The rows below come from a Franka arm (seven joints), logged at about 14 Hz.
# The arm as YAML. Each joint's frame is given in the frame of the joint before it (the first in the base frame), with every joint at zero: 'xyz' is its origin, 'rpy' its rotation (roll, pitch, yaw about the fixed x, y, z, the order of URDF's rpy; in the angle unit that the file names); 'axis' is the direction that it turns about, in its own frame. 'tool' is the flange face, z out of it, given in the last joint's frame.
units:
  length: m
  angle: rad
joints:
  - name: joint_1
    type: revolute
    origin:
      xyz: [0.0, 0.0, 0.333]
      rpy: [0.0, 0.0, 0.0]
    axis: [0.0, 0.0, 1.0]
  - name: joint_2
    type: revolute
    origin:
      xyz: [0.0, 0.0, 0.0]
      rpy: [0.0, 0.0, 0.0]
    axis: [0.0, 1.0, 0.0]
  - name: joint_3
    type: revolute
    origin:
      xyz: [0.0, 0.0, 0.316]
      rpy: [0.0, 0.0, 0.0]
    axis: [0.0, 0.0, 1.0]
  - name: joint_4
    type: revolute
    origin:
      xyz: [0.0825, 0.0, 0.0]
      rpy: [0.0, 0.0, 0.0]
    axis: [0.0, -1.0, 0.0]
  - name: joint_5
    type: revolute
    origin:
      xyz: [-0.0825, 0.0, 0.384]
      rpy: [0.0, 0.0, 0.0]
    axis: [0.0, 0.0, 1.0]
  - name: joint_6
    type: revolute
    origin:
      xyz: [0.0, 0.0, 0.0]
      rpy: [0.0, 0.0, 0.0]
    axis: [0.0, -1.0, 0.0]
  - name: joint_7
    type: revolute
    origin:
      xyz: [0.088, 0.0, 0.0]
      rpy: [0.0, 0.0, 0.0]
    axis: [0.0, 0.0, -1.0]
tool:
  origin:
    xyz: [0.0, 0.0, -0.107]
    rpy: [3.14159, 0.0, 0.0]
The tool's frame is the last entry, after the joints.
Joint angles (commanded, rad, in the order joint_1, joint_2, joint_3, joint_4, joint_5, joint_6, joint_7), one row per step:
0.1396 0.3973 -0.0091 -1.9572 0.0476 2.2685 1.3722
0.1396 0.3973 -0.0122 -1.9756 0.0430 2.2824 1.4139
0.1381 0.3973 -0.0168 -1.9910 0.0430 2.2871 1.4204
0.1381 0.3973 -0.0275 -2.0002 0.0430 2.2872 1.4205
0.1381 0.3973 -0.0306 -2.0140 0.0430 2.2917 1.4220
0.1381 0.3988 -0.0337 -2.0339 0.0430 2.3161 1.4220
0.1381 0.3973 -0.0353 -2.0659 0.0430 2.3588 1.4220
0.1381 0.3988 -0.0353 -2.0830 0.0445 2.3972 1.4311
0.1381 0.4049 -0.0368 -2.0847 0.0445 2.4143 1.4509
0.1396 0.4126 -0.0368 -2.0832 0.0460 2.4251 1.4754
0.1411 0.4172 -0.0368 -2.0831 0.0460 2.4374 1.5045
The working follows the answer.
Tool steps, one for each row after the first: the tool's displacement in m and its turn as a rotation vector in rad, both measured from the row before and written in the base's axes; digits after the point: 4 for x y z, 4 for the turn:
-0.0042 -0.0026 -0.0064 -0.0092 0.0046 -0.0416
-0.0041 -0.0042 -0.0058 -0.0039 0.0105 -0.0124
-0.0024 -0.0066 -0.0036 -0.0052 0.0085 -0.0100
-0.0040 -0.0023 -0.0051 -0.0025 0.0091 -0.0046
-0.0040 -0.0025 -0.0068 -0.0017 -0.0032 -0.0035
-0.0062 -0.0020 -0.0082 -0.0007 -0.0123 -0.0025
-0.0020 -0.0005 -0.0044 0.0008 -0.0197 -0.0110
0.0008 -0.0009 -0.0028 -0.0020 -0.0093 -0.0214
0.0008 0.0009 -0.0030 -0.0011 -0.0044 -0.0242
0.0008 0.0009 -0.0016 -0.0017 -0.0076 -0.0277

Tool pose at each row, in the base's axes (x y z in m, rotation vector in rad; rounded; the steps above come from the unrounded poses):
0.6017 0.0804 0.2657 2.4953 -1.8449 -0.1310
0.5975 0.0778 0.2593 2.4494 -1.8918 -0.1290
0.5934 0.0736 0.2535 2.4300 -1.9016 -0.1382
0.5911 0.0670 0.2499 2.4130 -1.9085 -0.1436
0.5870 0.0647 0.2448 2.4023 -1.9094 -0.1520
0.5830 0.0622 0.2380 2.3998 -1.9144 -0.1467
0.5768 0.0603 0.2298 2.4036 -1.9224 -0.1317
0.5749 0.0598 0.2254 2.4042 -1.9444 -0.1098
0.5756 0.0589 0.2226 2.3874 -1.9735 -0.0976
0.5764 0.0598 0.2196 2.3655 -2.0042 -0.0922
0.5773 0.0606 0.2180 2.3410 -2.0398 -0.0825

